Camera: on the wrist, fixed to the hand. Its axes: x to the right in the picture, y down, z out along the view.
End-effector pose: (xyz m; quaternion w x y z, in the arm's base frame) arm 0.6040 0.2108 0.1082 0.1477 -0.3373 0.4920 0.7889
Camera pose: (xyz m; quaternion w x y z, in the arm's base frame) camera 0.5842 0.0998 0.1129 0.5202 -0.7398 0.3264 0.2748
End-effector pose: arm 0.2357 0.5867 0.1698 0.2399 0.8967 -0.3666 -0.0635
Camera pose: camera 0.2354 0.5641 0.2804 0.0640 0.9229 0.3573 0.1287
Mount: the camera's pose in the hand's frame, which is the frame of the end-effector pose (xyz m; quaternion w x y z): 0.0222 0.0668 -0.0882 0.7037 0.1885 0.2832 -0.6237
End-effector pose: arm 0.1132 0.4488 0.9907 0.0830 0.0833 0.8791 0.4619
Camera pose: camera 0.0766 0.4207 1.0937 0.0818 -0.6049 0.7812 0.1312
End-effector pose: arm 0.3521 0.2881 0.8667 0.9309 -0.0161 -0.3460 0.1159
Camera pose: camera 0.4119 0.3625 0.8065 0.8284 0.3471 0.0320 -0.4384
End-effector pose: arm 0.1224 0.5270 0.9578 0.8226 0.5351 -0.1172 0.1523
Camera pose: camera 0.1205 0.6360 0.9869 0.6062 0.5616 0.5130 -0.2323
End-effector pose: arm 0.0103 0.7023 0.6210 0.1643 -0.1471 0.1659 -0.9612
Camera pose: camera -0.0217 0.6586 0.5220 0.5031 -0.0962 0.1097 0.8518
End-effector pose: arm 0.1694 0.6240 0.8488 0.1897 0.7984 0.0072 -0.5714
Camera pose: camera 0.2726 0.5849 0.8724 0.3754 -0.7550 -0.4491 0.2957
